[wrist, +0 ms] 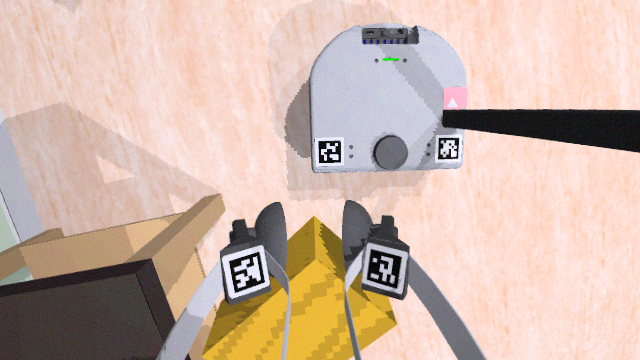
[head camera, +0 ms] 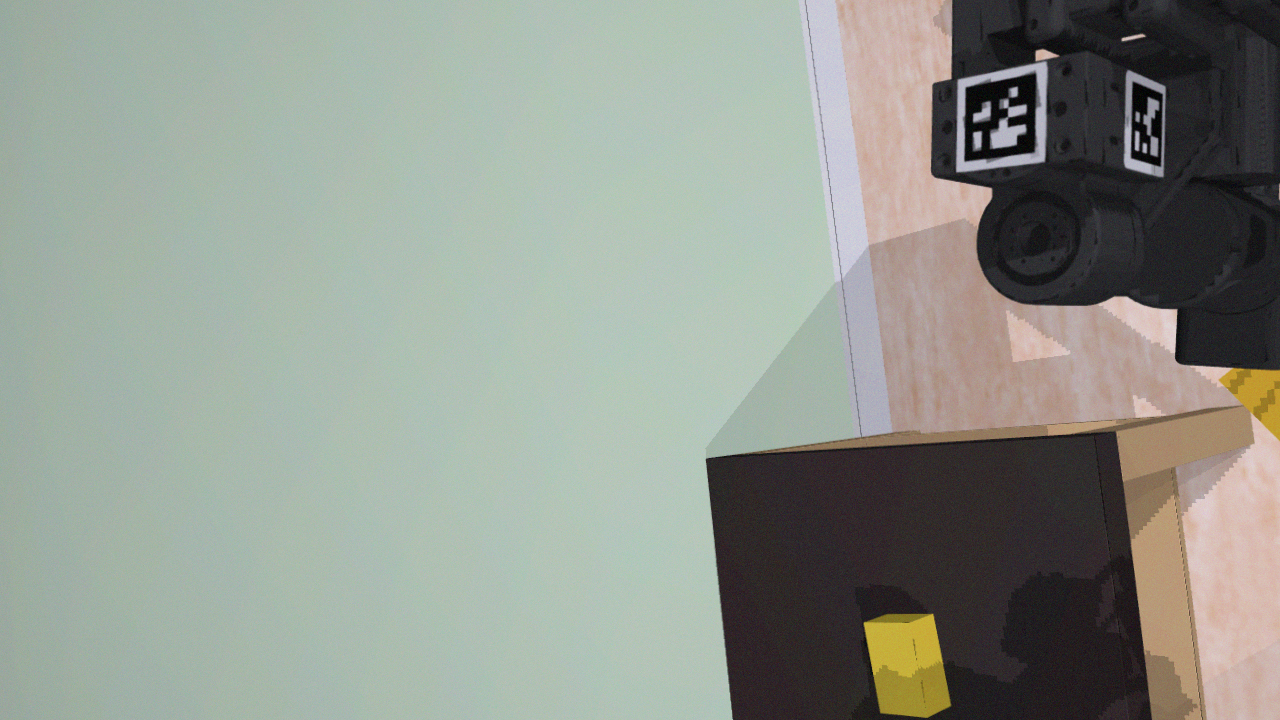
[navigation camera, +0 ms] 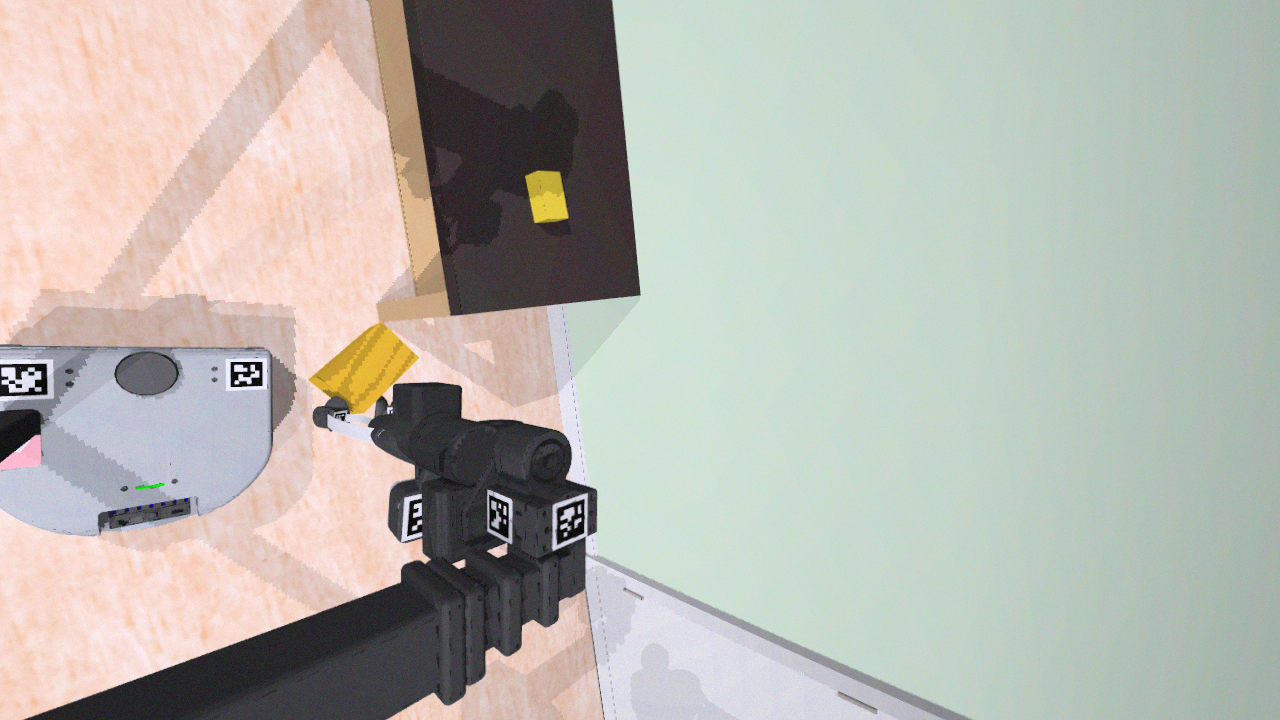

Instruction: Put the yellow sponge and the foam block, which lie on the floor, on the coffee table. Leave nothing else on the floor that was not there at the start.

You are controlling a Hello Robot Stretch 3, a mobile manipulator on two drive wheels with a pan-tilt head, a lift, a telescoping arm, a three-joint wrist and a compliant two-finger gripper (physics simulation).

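Frame: origin at the robot's base, x ahead, y left, z up, level; metres.
Seen in the pictures: gripper, fingertip midpoint: (navigation camera: 353, 410); robot's base, origin of the base link: (navigation camera: 148, 371).
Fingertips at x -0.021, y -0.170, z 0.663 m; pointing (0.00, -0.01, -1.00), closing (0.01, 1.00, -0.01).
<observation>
Pixels of each thing's top centre, then the offset from my fingertips to it. Level surfaces: height alone.
- yellow sponge, middle of its top: (head camera: 894, 668) (navigation camera: 553, 195) dy -0.428, dx +0.414, dz -0.167 m
- coffee table, its level: dz -0.212 m
- foam block, middle of its top: (navigation camera: 375, 369) dy -0.011, dx +0.051, dz +0.041 m
- wood floor, its level: dz -0.662 m
A lemon-yellow block, apparently the yellow sponge (head camera: 904, 662) (navigation camera: 547, 197), rests on the black top of the coffee table (head camera: 805, 537) (navigation camera: 590, 259) (wrist: 75, 320). My gripper (navigation camera: 358, 411) (wrist: 313, 225) is shut on a larger orange-yellow block, apparently the foam block (head camera: 1262, 398) (navigation camera: 366, 367) (wrist: 320, 300). One corner points out between the fingertips. The gripper and its block are off the end of the table, beside a wooden leg, between the table and my base. In the head camera view the fingers do not show, and part of the block shows at the right edge.
My grey wheeled base (navigation camera: 214, 420) (wrist: 380, 100) stands on the wood floor (navigation camera: 179, 134) (wrist: 150, 50). A pale green wall (head camera: 402, 313) (navigation camera: 895, 268) runs behind the table. A white cabinet (navigation camera: 742, 671) stands at the bottom of the navigation view. My arm (navigation camera: 295, 635) reaches past it.
</observation>
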